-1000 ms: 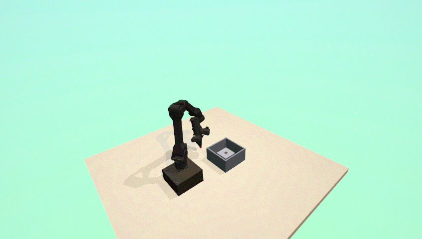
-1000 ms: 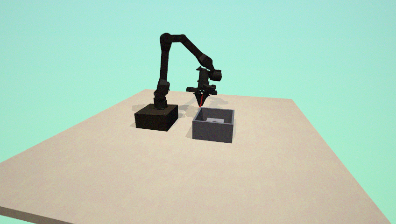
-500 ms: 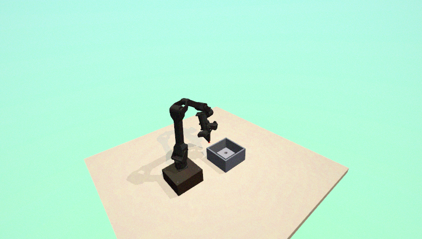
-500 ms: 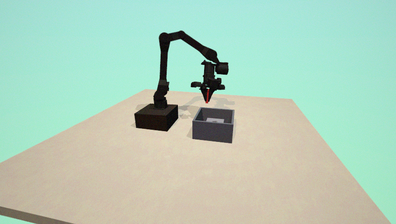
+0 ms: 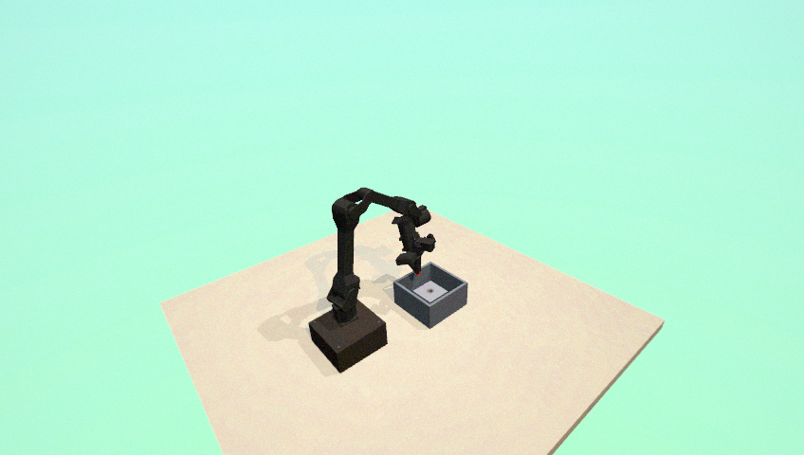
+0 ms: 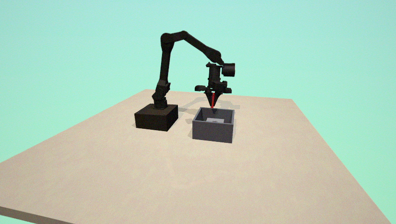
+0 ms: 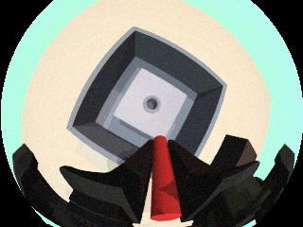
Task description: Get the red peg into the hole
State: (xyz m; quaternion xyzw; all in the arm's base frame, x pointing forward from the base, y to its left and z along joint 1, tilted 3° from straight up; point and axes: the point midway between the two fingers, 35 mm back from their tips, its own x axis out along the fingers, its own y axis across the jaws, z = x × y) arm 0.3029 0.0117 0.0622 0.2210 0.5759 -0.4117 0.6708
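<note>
Now: the red peg 10 mm to the left of my gripper tip and 30 mm above it. Also, from my gripper tip: grey box 20 mm ahead, 40 mm to the right, 100 mm below; then light plate 20 mm ahead, 40 mm to the right, 80 mm below.
</note>
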